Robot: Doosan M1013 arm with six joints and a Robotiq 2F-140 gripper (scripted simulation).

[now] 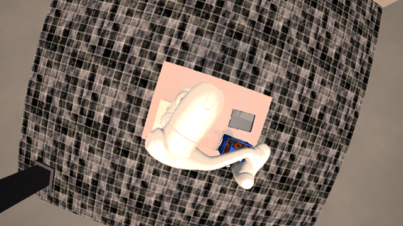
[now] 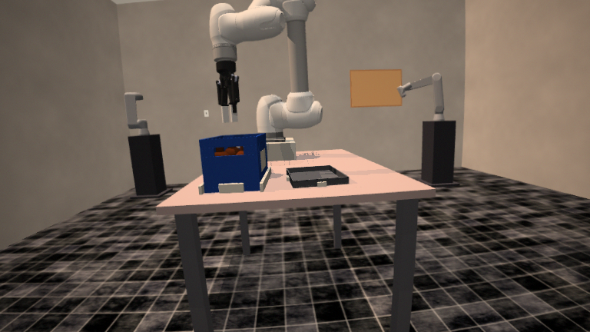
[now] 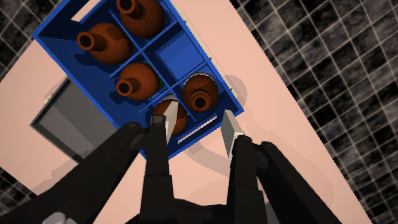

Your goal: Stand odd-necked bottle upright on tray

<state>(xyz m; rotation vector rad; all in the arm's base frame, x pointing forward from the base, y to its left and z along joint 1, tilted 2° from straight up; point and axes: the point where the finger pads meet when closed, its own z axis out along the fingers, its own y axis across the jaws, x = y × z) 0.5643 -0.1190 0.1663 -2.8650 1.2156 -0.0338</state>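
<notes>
The bottle lies 80 mm to the left of my hand and 170 mm below it. Round my hand: dark tray 80 mm ahead, 320 mm to the left, 240 mm below; then blue crate 90 mm ahead, 40 mm to the left, 170 mm below.
</notes>
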